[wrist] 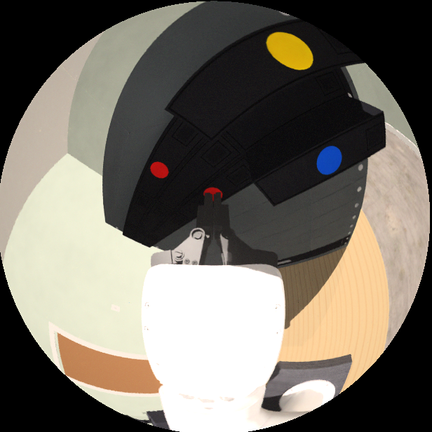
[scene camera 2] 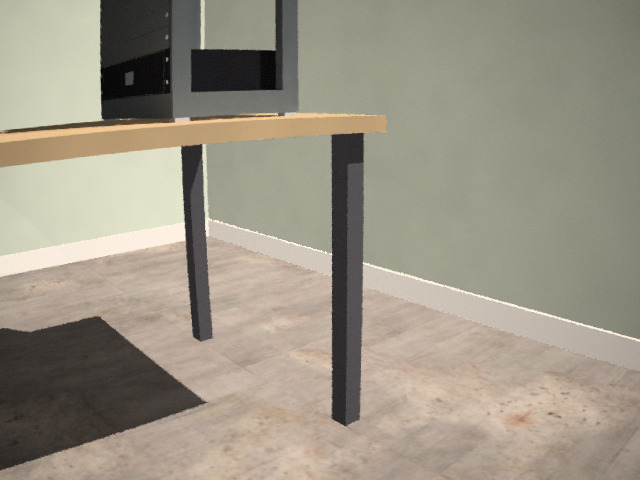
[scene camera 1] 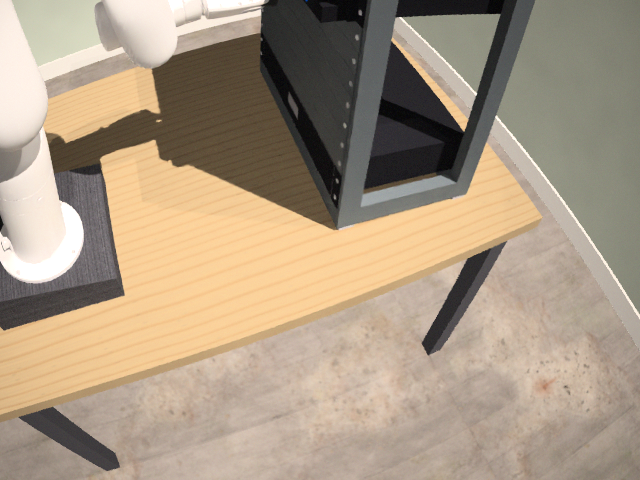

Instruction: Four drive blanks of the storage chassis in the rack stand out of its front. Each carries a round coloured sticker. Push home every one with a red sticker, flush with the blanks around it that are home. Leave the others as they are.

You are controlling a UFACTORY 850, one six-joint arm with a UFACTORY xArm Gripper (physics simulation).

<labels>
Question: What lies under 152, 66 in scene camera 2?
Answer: A rack.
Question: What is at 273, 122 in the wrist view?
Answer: A rack.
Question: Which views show the rack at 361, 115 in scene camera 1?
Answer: The wrist view, scene camera 2 and scene camera 1: all of them.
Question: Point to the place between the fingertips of my gripper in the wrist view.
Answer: At 213, 201
</labels>
